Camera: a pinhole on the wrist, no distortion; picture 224 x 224 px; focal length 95.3 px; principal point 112.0 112.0 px. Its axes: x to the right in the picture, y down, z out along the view. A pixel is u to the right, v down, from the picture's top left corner.
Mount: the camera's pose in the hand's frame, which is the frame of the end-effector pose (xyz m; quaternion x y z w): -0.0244 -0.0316 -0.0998 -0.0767 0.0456 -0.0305 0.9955
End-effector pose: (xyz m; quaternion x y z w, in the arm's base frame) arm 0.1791 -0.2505 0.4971 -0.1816 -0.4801 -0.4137 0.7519
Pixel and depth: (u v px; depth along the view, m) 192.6 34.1 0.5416
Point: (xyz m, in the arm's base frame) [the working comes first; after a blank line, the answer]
In the camera's frame: 0.4581 -0.4427 0.5416

-0.3281 -0.3933 1.0642
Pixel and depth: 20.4 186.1 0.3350
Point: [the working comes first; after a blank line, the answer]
In the camera's frame: -0.3220 0.2605 0.3350

0.2331 0.2046 0.3764
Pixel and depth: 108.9 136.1 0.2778
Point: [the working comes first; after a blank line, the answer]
In the camera's frame: -0.0090 0.0703 0.2778

0.1487 -0.0923 0.5816
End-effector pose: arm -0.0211 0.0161 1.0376 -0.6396 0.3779 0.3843 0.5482
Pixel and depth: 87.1 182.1 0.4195
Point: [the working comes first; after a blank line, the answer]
In the camera's frame: -0.1096 0.3086 0.4195

-0.3848 0.2541 0.9377
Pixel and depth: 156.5 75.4 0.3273
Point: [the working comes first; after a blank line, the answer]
In the camera's frame: 0.1528 -0.1257 0.3273

0.1307 0.2467 0.9242
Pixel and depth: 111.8 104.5 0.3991
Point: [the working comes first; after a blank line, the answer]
In the camera's frame: -0.0008 -0.0314 0.3991

-0.0370 0.3111 0.9977
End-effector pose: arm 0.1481 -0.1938 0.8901 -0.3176 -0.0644 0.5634 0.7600
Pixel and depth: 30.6 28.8 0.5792
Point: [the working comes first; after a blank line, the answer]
In the camera's frame: -0.4947 -0.5057 0.5792

0.0387 -0.4561 1.7119
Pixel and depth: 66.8 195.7 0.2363
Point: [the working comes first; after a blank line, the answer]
In the camera's frame: -0.1121 0.2075 0.2363

-0.1148 -0.2049 0.8836
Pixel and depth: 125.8 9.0 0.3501
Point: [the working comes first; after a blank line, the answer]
In the camera's frame: 0.0507 -0.3784 0.3501

0.3158 -0.0942 1.3139
